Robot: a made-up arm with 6 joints. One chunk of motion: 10 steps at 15 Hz.
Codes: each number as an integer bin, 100 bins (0 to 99) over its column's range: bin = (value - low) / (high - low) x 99, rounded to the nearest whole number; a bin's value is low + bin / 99 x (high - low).
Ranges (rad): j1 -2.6..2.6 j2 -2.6..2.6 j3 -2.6..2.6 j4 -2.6..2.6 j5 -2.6..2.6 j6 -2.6..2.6
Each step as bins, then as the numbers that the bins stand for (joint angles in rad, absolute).
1 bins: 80 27 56 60 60 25
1 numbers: 1.6020 -1.1818 0.3414 0.5515 0.5515 -1.2869
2 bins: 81 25 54 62 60 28
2 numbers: 1.6545 -1.2869 0.2364 0.6566 0.5515 -1.1293
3 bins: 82 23 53 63 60 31
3 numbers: 1.7071 -1.3919 0.1838 0.7091 0.5515 -0.9717
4 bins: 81 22 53 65 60 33
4 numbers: 1.6545 -1.4444 0.1838 0.8141 0.5515 -0.8667
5 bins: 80 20 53 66 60 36
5 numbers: 1.6020 -1.5495 0.1838 0.8667 0.5515 -0.7091
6 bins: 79 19 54 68 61 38
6 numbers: 1.5495 -1.6020 0.2364 0.9717 0.6040 -0.6040
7 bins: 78 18 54 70 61 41
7 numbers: 1.4970 -1.6545 0.2364 1.0768 0.6040 -0.4465
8 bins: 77 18 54 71 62 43
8 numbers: 1.4444 -1.6545 0.2364 1.1293 0.6566 -0.3414
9 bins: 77 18 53 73 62 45
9 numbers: 1.4444 -1.6545 0.1838 1.2343 0.6566 -0.2364
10 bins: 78 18 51 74 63 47
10 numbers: 1.4970 -1.6545 0.0788 1.2869 0.7091 -0.1313
